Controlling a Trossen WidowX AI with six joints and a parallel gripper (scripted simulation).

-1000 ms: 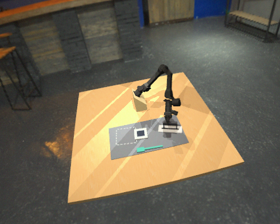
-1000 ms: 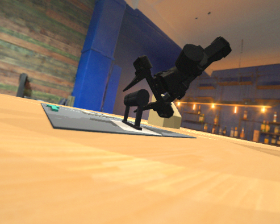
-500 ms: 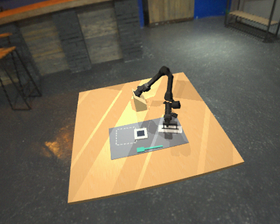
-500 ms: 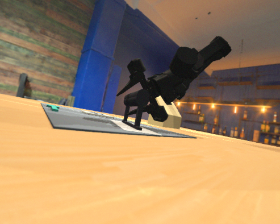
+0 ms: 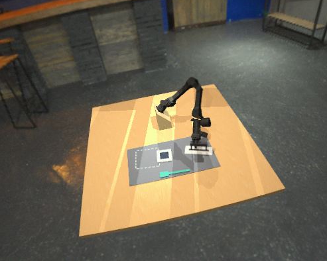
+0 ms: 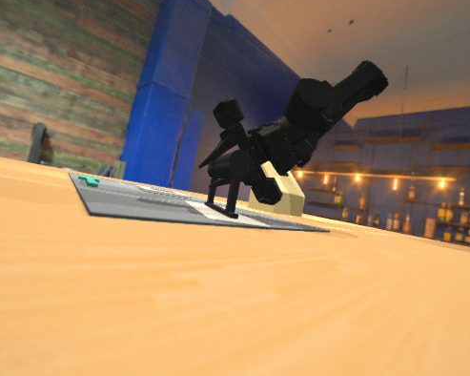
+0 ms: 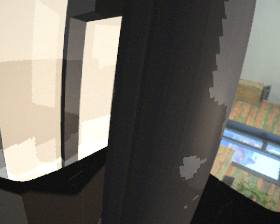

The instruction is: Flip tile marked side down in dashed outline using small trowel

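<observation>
Right now my gripper tip is 30 mm past the grey mat, 180 mm to the left of it and 70 mm above it. From my gripper tip the other things lie so: tile 70 mm behind, 220 mm to the right, 40 mm below; trowel 20 mm behind, 10 mm to the left, 10 mm below; teal flat tool 100 mm ahead, 230 mm to the right, 40 mm below.
</observation>
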